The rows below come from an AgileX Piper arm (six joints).
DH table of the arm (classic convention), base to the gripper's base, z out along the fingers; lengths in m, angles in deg. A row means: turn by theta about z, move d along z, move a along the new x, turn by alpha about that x. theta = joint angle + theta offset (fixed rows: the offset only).
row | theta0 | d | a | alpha
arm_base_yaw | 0 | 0.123 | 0 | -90
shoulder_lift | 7.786 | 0 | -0.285 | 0
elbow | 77.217 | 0 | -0.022 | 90
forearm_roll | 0 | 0.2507 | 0 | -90
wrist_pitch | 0 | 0 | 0 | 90
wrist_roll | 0 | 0.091 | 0 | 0
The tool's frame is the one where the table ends.
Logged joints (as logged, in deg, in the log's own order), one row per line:
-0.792 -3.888 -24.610 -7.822 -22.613 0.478
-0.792 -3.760 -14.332 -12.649 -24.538 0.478
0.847 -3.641 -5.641 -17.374 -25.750 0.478
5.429 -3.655 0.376 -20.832 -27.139 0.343
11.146 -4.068 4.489 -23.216 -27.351 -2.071
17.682 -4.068 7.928 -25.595 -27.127 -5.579
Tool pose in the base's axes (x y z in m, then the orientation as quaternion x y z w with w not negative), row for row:
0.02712 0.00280 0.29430 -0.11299 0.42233 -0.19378 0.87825
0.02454 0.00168 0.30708 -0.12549 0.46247 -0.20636 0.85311
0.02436 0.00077 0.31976 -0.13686 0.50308 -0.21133 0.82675
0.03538 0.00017 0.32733 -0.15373 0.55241 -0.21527 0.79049
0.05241 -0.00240 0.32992 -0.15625 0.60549 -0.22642 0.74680
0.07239 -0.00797 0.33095 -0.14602 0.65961 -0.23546 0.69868
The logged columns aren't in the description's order. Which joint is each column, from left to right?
Columns, left to right: shoulder_lift, forearm_roll, wrist_pitch, elbow, wrist_roll, arm_base_yaw.
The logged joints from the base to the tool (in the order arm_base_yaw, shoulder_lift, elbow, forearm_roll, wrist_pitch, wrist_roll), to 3 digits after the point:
0.478 -0.792 -7.822 -3.888 -24.610 -22.613
0.478 -0.792 -12.649 -3.760 -14.332 -24.538
0.478 0.847 -17.374 -3.641 -5.641 -25.750
0.343 5.429 -20.832 -3.655 0.376 -27.139
-2.071 11.146 -23.216 -4.068 4.489 -27.351
-5.579 17.682 -25.595 -4.068 7.928 -27.127

